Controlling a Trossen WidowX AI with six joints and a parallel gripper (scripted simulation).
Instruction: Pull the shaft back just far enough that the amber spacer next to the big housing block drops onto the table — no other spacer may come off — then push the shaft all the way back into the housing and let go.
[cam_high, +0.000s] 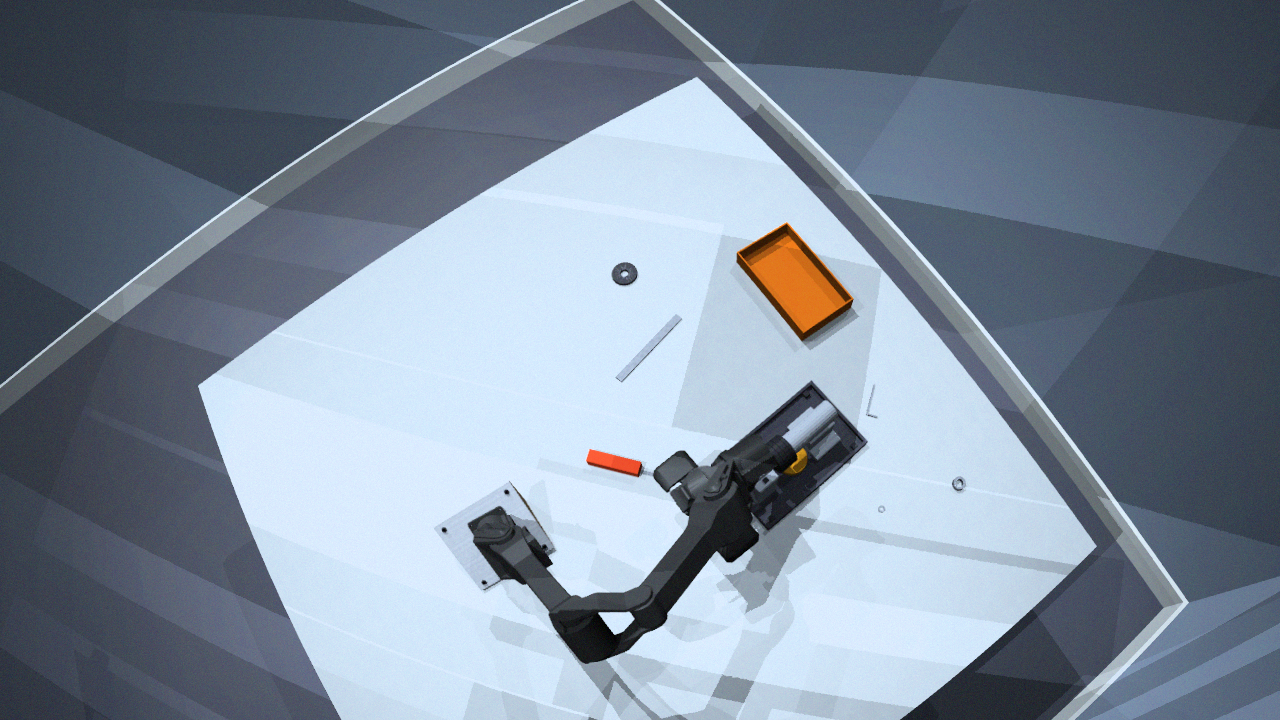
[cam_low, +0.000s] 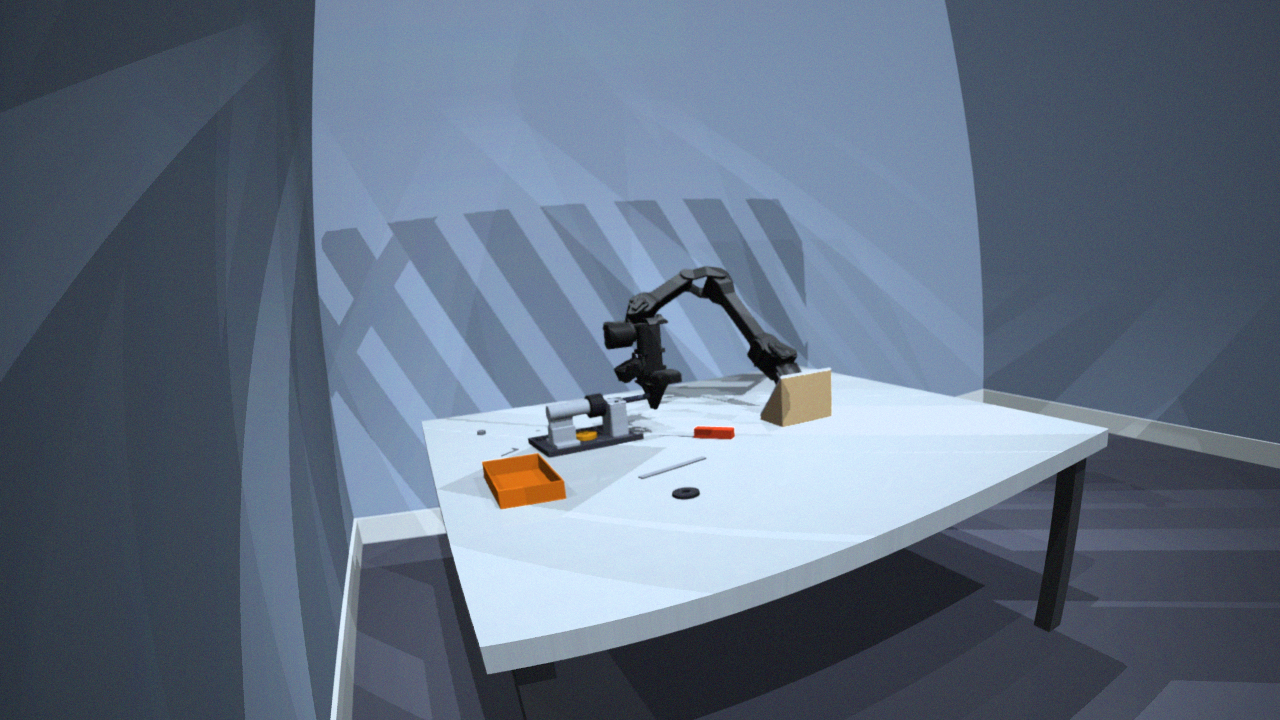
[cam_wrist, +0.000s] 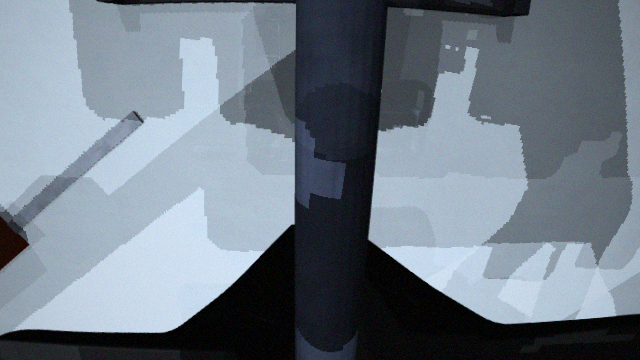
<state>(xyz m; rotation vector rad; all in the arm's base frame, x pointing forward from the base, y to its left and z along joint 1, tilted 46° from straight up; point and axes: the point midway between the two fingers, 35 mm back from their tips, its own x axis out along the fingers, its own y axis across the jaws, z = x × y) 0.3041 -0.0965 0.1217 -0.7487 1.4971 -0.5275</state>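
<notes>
The dark shaft is 8 cm ahead of my gripper tip, 3 cm above it and 1 cm to the left of it. Round my gripper tip: allen key (35 cm ahead, 4 cm below, 2 cm to the left); then amber spacer (18 cm ahead, 3 cm below, 2 cm to the left); then grey strip (33 cm to the left, 8 cm ahead, 4 cm below).
</notes>
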